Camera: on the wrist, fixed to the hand. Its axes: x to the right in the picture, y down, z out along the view.
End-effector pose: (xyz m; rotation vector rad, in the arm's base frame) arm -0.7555 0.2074 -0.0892 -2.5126 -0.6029 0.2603
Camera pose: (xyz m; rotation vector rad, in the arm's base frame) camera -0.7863 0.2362 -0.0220 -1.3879 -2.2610 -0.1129
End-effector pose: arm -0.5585 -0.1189 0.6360 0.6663 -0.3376 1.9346
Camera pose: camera -0.5006 -0.0841 0.5944 0.7425 0.0997 0.4178
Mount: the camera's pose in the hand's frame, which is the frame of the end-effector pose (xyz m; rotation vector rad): -0.0177 -0.0696 -0.0338 -0.0025 -0.1792 -1.5285
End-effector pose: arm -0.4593 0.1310 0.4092 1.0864 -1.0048 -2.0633
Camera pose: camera -0.4322 0.1705 0.3459 -1.2709 0.0317 2.0585
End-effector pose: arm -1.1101 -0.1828 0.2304 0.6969 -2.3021 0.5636
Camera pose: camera -1.0405 -0.2115 0.2556 2.1518 -1.2515 -0.2515
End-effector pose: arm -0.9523 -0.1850 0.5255 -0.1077 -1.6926 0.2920
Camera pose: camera -0.9097 -0.2518 0.5301 1.1888 -1.5048 -0.8602
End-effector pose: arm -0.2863 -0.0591 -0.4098 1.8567 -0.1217 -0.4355
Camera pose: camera -0.2999 -0.0007 -0.4618 1.5800 1.2434 -1.5982
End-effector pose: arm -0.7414 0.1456 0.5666 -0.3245 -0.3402 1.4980
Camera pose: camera -0.6649 0.1246 0.5642 0.1109 -0.5451 0.0147
